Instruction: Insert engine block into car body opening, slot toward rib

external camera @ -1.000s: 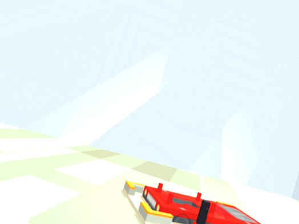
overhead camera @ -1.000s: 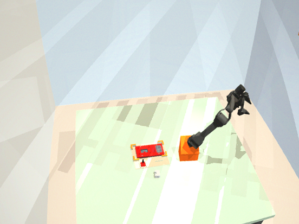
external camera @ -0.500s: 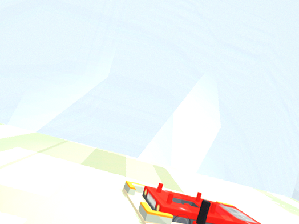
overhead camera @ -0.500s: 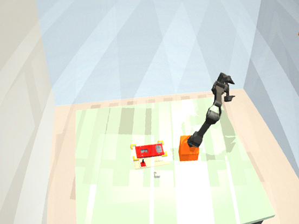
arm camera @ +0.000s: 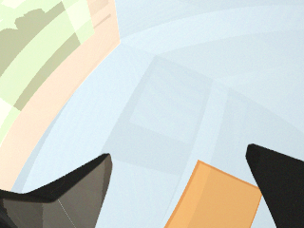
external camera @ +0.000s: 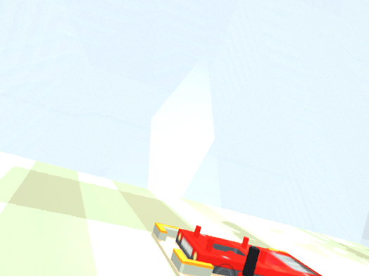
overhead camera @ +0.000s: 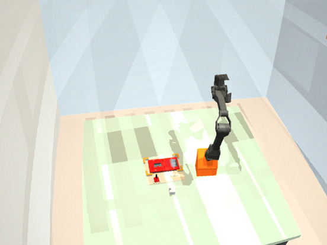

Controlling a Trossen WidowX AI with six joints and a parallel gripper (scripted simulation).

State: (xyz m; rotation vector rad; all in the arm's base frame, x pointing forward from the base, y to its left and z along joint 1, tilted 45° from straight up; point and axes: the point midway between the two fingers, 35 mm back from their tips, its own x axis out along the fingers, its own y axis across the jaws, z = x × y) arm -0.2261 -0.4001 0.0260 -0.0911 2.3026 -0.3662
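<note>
My gripper tip is now 490 mm short of the engine block, 420 mm to the right of it and 440 mm above it.
</note>
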